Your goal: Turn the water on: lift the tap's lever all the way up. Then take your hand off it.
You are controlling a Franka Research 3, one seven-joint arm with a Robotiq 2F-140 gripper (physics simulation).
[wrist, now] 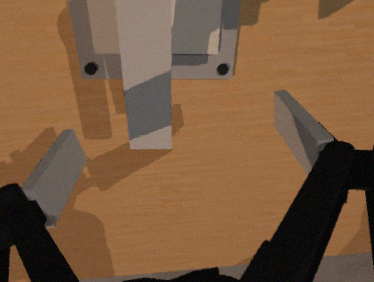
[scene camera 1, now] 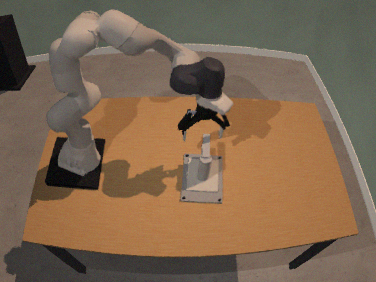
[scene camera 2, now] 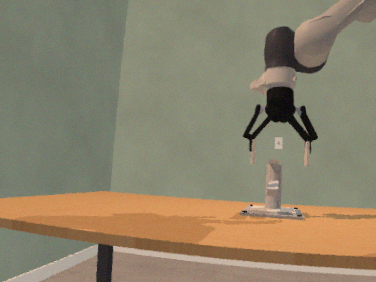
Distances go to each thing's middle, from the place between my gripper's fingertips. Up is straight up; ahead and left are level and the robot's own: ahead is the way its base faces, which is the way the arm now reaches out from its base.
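Labels:
The grey base plate (scene camera 1: pixel 186 196) is 140 mm below my hand, and it's 110 mm to the right of it and 20 mm ahead of it.

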